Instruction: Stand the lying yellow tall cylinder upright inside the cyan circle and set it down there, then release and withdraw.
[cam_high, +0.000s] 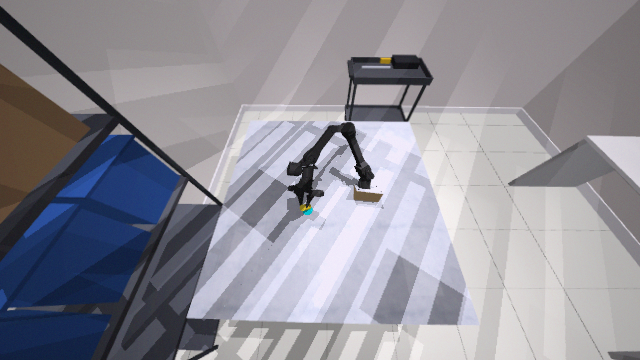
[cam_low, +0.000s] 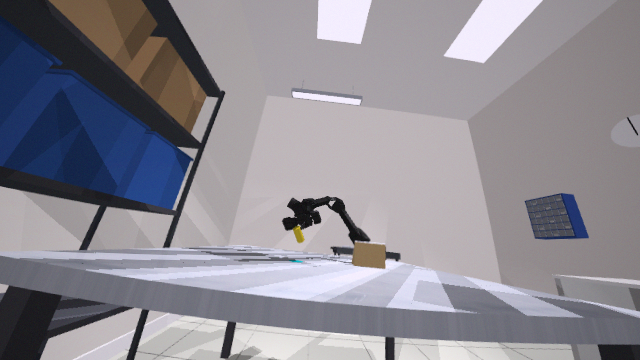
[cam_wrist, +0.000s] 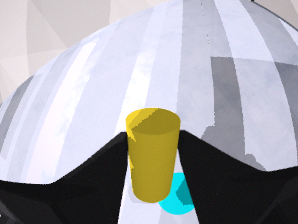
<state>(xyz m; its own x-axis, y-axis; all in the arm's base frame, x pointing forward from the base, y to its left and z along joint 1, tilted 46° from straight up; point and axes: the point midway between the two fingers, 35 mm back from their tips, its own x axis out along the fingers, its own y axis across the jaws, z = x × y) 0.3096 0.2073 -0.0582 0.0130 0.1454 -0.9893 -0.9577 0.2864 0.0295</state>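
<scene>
The cyan circle lies 130 mm below my gripper tip and 40 mm to the right of it. From my gripper tip the other things lie so: yellow tall cylinder (20 mm below, 10 mm to the right, 10 mm behind).
</scene>
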